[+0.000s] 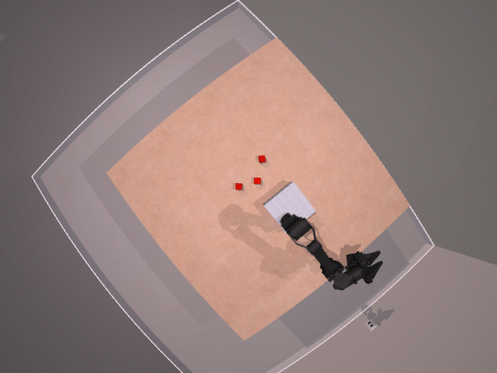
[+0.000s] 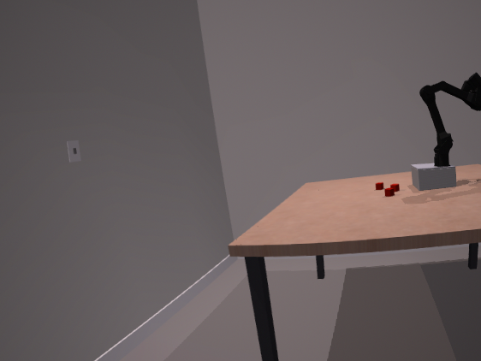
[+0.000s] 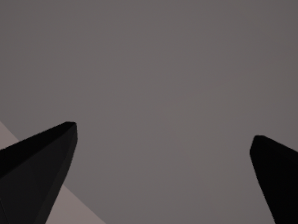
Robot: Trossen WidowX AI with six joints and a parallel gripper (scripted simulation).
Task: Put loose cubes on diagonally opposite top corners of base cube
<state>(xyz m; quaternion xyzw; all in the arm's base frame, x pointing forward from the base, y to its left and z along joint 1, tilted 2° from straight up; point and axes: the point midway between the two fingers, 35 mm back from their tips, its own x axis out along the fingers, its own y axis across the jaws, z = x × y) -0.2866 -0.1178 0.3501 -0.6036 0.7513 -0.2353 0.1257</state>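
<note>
The red cube lies 56 cm ahead of my gripper tip, 10 cm to the left of it and 43 cm below it.
</note>
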